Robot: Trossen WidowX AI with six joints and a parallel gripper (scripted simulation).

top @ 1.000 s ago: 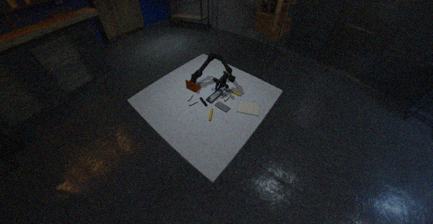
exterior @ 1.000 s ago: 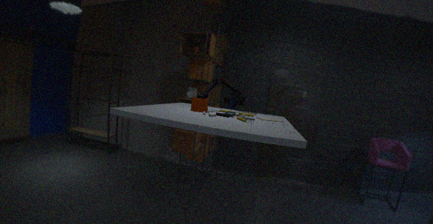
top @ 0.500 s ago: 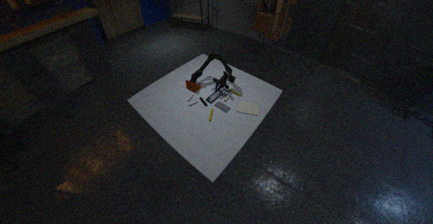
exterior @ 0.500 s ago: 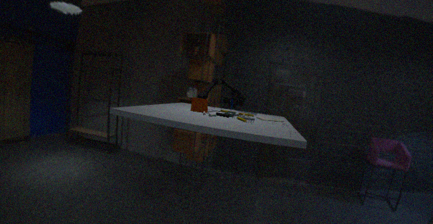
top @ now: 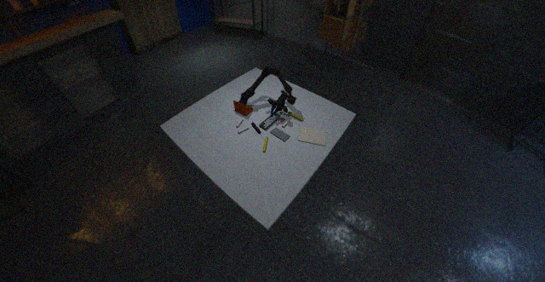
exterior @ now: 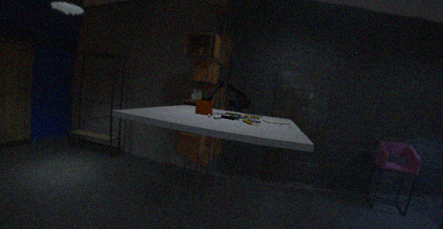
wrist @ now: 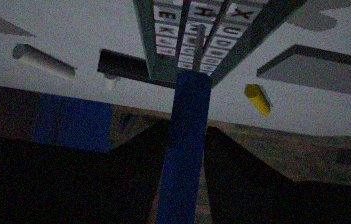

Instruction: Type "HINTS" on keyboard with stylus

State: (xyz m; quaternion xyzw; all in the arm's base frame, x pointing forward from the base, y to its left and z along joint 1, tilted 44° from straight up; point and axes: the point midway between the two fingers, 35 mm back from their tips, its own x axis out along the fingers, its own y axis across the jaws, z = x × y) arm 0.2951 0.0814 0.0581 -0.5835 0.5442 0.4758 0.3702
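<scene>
My gripper tip is now 3 cm past the dark stick, 16 cm to the left of it and 7 cm above it. The rest, counted from my gripper tip: grey slab (15 cm ahead, 8 cm to the right, 8 cm below); then grey stylus tip (5 cm below); then blue stylus (1 cm below).
</scene>
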